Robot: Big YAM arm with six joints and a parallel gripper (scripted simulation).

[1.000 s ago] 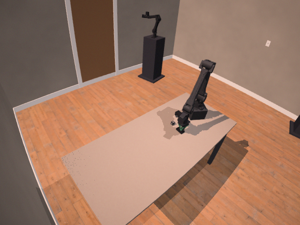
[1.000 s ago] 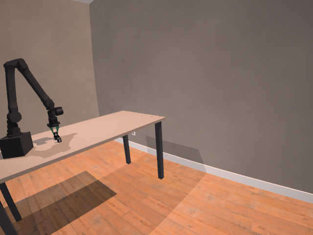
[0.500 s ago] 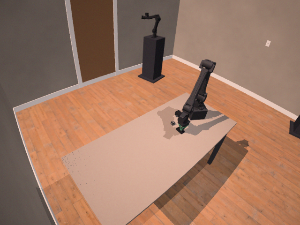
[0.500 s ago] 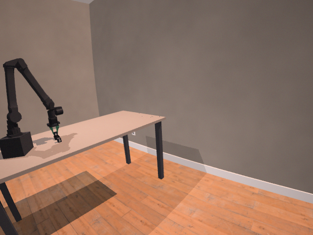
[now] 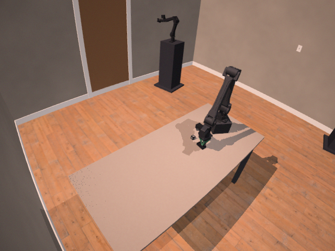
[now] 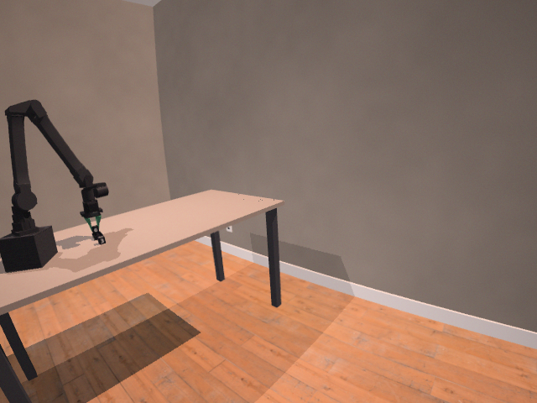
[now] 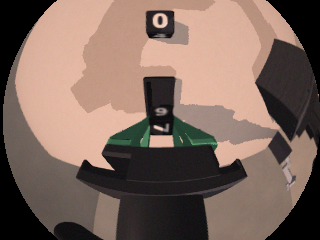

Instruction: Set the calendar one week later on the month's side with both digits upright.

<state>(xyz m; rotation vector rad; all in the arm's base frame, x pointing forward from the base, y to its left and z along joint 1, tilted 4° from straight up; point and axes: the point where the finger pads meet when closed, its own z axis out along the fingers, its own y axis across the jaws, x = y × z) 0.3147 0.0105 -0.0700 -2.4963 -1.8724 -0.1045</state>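
The dark calendar tray is 3 cm below my hand and 2 cm to the right of it.
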